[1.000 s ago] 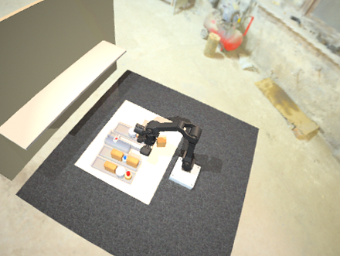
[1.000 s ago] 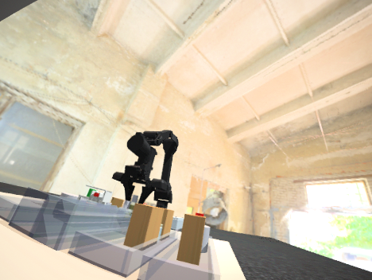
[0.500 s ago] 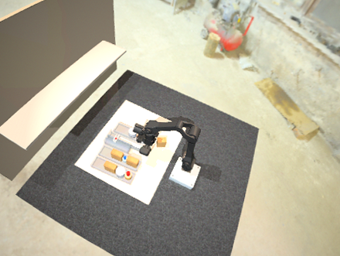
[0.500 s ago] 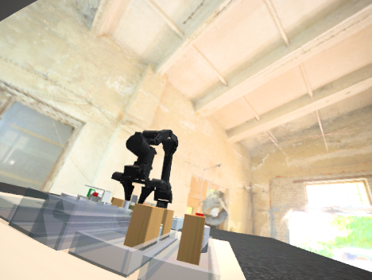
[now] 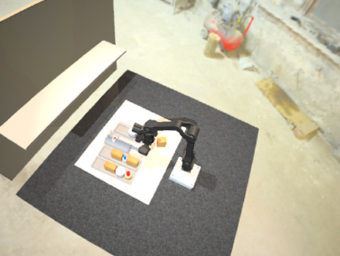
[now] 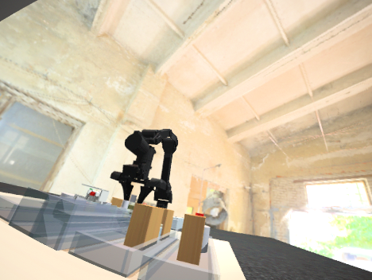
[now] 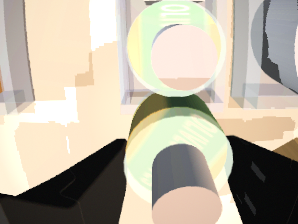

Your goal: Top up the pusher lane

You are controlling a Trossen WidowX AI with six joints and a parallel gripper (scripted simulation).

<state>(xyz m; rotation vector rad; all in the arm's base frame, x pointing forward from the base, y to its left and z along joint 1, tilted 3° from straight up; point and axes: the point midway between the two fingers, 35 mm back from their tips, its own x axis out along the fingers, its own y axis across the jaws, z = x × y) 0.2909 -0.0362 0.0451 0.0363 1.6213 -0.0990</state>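
The white board is 100 mm ahead of my gripper tip, 20 mm to the right of it and 60 mm below it. Also, from my gripper tip: lane (180 mm ahead, 10 mm to the left, 40 mm below); brown block (70 mm behind, 90 mm to the right, 20 mm below); white pusher plate (150 mm ahead, 20 mm to the left, 10 mm below).
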